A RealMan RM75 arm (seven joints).
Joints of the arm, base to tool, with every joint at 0 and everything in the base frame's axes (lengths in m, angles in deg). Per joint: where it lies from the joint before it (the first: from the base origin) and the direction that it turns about. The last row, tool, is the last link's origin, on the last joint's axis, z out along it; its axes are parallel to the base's.
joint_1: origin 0 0 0.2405 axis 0 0 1
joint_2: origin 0 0 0 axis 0 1 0
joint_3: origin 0 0 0.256 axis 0 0 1
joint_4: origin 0 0 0 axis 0 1 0
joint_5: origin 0 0 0.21 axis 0 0 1
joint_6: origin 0 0 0 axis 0 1 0
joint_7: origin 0 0 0.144 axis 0 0 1
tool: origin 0 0 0
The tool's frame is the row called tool.
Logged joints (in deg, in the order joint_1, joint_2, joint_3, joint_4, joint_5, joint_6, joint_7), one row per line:
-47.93 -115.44 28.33 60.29 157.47 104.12 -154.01
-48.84 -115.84 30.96 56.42 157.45 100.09 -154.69
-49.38 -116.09 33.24 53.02 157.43 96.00 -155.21
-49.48 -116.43 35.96 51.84 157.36 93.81 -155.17
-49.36 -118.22 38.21 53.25 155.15 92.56 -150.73
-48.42 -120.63 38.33 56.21 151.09 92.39 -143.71
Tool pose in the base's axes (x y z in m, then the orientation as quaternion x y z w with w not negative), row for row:
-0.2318 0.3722 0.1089 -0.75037 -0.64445 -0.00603 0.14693
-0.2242 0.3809 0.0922 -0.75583 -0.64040 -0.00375 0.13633
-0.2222 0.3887 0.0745 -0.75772 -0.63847 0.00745 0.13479
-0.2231 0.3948 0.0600 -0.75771 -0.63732 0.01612 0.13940
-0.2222 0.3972 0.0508 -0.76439 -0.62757 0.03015 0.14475
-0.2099 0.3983 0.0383 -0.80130 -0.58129 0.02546 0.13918
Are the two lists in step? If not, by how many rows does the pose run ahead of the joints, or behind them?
The pose runs 1 row behind the joints: the pose in row i belongs to the joints in row i - 1.
